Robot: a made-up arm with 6 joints.
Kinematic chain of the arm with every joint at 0, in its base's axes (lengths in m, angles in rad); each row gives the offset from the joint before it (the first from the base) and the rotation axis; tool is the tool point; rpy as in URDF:
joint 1: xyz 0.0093 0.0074 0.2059 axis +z
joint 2: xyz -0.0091 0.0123 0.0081 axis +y
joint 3: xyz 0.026 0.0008 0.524 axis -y
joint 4: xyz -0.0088 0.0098 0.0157 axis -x
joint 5: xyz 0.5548 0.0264 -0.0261 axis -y
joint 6: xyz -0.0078 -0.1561 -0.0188 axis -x
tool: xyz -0.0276 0.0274 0.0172 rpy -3.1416 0 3.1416
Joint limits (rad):
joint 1: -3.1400..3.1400
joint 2: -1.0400..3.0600
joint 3: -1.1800..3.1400
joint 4: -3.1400..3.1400
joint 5: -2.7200..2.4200
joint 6: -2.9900..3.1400
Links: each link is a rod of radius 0.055 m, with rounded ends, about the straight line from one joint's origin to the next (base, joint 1, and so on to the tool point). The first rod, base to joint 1, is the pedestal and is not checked.
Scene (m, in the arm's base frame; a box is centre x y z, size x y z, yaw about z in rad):
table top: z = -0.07
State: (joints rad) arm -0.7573 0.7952 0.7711 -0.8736 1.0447 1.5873
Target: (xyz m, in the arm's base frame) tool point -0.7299 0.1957 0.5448
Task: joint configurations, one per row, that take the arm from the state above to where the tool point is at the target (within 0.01 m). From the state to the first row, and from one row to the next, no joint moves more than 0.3 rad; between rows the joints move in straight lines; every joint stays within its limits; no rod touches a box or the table.
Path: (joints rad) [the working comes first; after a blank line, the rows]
Joints at the target: -0.3070 -0.4509 3.1400 -0.4123 0.9338 1.3900
Straight joint move there: clear.

1: -0.7010 0.6394 1.0672 -0.8159 1.0308 1.5626
2: -0.6447 0.4837 1.3633 -0.7583 1.0170 1.5380
3: -0.5884 0.3279 1.6594 -0.7006 1.0031 1.5133
4: -0.5321 0.1721 1.9556 -0.6429 0.9892 1.4887
5: -0.4759 0.0164 2.2517 -0.5853 0.9754 1.4640
6: -0.4196 -0.1394 2.5478 -0.5276 0.9615 1.4394
7: -0.3633 -0.2951 2.8439 -0.4699 0.9476 1.4147
8: -0.3070 -0.4509 3.1400 -0.4123 0.9338 1.3900

